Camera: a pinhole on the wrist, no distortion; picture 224 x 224 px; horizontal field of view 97.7 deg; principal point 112.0 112.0 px. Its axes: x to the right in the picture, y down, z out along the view. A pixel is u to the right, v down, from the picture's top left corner.
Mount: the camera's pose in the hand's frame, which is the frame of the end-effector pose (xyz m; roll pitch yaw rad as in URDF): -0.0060 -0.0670 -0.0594 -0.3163 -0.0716 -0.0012
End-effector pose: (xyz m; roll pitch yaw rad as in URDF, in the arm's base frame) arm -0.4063 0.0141 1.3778 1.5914 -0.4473 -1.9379
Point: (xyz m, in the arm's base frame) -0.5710 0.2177 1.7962
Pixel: 133 205
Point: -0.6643 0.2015 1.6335
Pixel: 127 158
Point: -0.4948 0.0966 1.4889
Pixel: 123 169
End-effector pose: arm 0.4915 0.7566 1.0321 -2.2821 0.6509 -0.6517
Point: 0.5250 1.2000 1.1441
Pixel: 46 39
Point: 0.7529 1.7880 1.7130
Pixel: outside the picture
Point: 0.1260 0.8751 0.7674
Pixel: 86 206
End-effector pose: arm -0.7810 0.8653 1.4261 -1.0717 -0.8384 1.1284
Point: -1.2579 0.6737 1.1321
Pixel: 21 115
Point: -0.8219 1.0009 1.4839
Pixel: 192 178
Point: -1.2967 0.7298 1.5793
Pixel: 100 70
